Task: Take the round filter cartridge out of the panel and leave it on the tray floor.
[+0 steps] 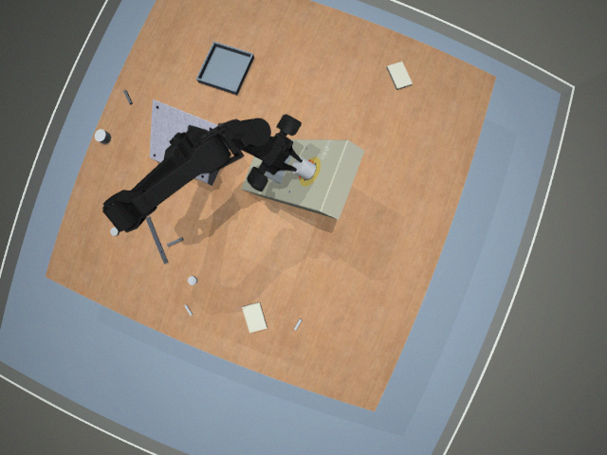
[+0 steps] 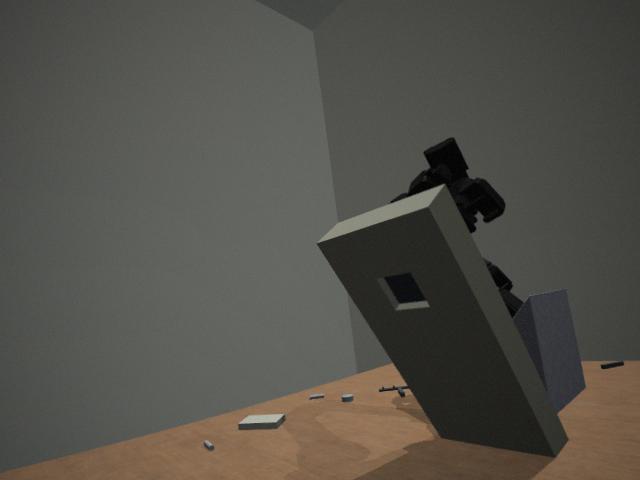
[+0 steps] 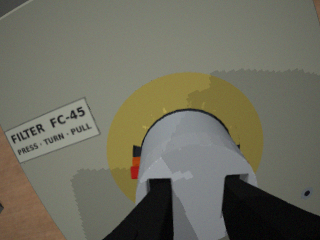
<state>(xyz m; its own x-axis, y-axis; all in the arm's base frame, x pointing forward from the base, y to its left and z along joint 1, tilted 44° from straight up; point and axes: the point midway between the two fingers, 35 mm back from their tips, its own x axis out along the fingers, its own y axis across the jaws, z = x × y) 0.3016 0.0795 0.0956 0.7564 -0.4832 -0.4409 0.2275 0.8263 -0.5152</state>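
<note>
Now: the grey-blue tray 370 mm behind my gripper tip, 300 mm to the left of it and 290 mm below it. The rest, counted from my gripper tip: round white filter cartridge: 10 mm below, 10 mm ahead.
</note>
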